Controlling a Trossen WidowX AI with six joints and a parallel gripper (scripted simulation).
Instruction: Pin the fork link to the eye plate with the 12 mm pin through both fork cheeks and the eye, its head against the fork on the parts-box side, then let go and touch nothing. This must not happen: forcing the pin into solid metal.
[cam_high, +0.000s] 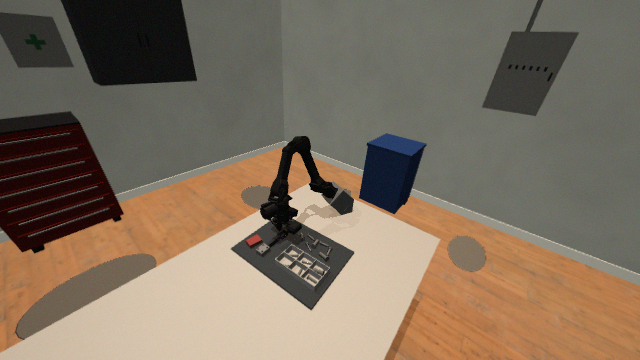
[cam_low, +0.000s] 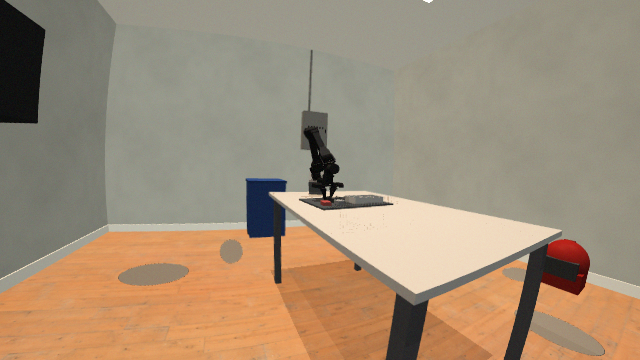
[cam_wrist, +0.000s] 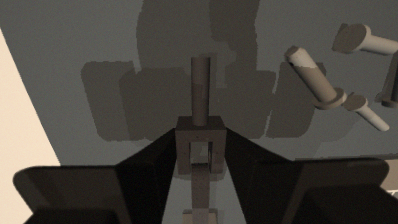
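The fork link lies 3 cm below my hand. The rest, counted from my hand: eye plate: 6 cm ahead, 3 cm below; then dark mat: 10 cm to the left, 5 cm below, 4 cm ahead; then grey block: 14 cm ahead, 2 cm below.
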